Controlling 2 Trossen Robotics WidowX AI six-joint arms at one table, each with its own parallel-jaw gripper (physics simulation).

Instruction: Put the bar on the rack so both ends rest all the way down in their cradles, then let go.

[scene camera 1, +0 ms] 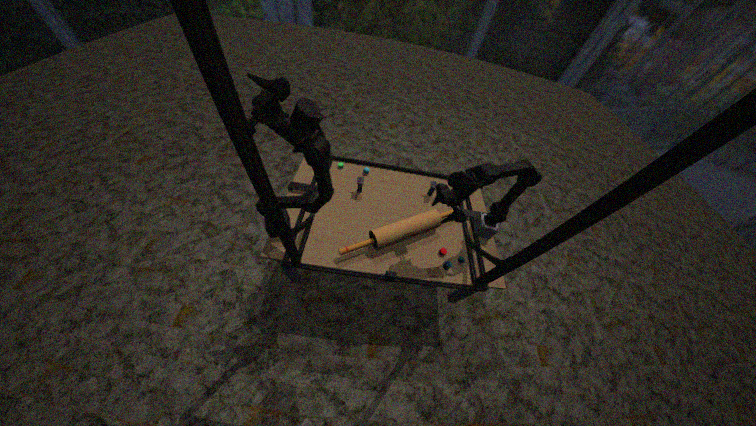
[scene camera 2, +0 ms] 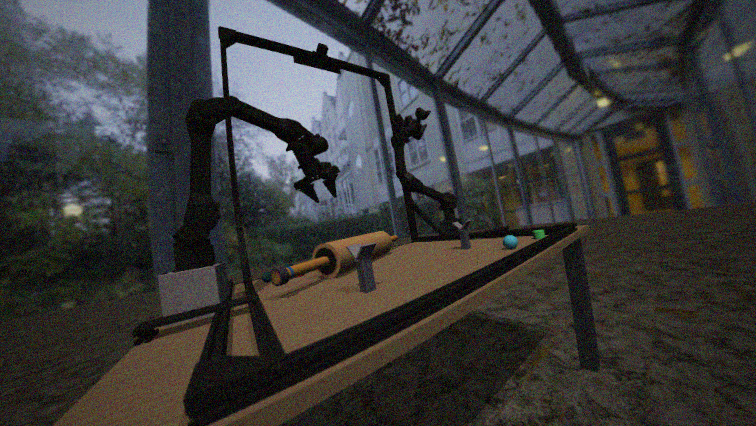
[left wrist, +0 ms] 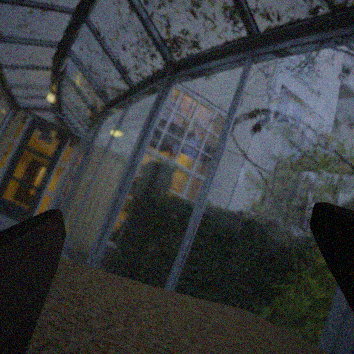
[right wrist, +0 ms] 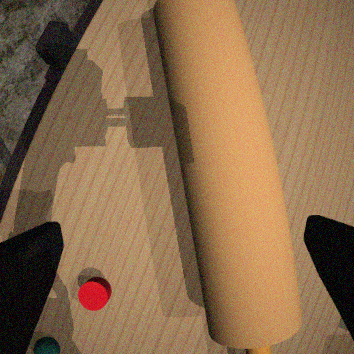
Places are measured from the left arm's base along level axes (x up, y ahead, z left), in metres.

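Pixels of known places: left gripper, fingertip midpoint: (scene camera 1: 235,86) (scene camera 2: 428,118) (left wrist: 191,219); right gripper, fingertip midpoint: (scene camera 1: 436,214) (scene camera 2: 326,200) (right wrist: 185,232); left arm's base, link origin: (scene camera 2: 450,219); right arm's base, link origin: (scene camera 1: 489,221) (scene camera 2: 195,268).
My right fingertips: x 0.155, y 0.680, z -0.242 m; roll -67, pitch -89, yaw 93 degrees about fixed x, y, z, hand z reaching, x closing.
For each thing: its top centre in the pictures, then the offset to it from my right fingertips. "*": a spot on its surface instead.
- wooden rolling pin, surface spot: (right wrist: 230,165) * dx -0.146, dy -0.044, dz +0.052 m
- red cylinder, top centre: (right wrist: 92,295) (scene camera 1: 443,250) dx -0.224, dy +0.090, dz -0.098 m
- light blue ball, top centre: (scene camera 2: 508,235) (scene camera 1: 366,168) dx -0.210, dy -0.138, dz +0.538 m
- green cylinder, top centre: (scene camera 2: 538,230) (scene camera 1: 340,164) dx -0.224, dy -0.285, dz +0.619 m
The bar, a wooden rolling pin (scene camera 1: 407,228) (scene camera 2: 351,251) (right wrist: 230,165) with thin handles, lies on the table beside the rack, off its cradles. The rack is two separate grey posts with V-shaped tops: one cradle (scene camera 1: 359,184) (scene camera 2: 464,236) and the other cradle (scene camera 1: 432,187) (scene camera 2: 365,269), both with nothing in them. My right gripper (scene camera 2: 325,198) (right wrist: 185,232) is open and empty, above the pin; in the right wrist view the pin's thick body runs between its fingers, below them. My left gripper (scene camera 2: 426,119) (left wrist: 191,219) is open and empty, raised high, away from the pin and rack.
A red cylinder (scene camera 1: 442,251) (right wrist: 94,295) lies near the pin, with small dark teal pieces (scene camera 1: 447,264) close by. A light blue ball (scene camera 1: 366,170) (scene camera 2: 509,241) and a green cylinder (scene camera 1: 340,165) (scene camera 2: 538,233) are beyond the cradles. A black frame (scene camera 2: 232,158) rises over the table.
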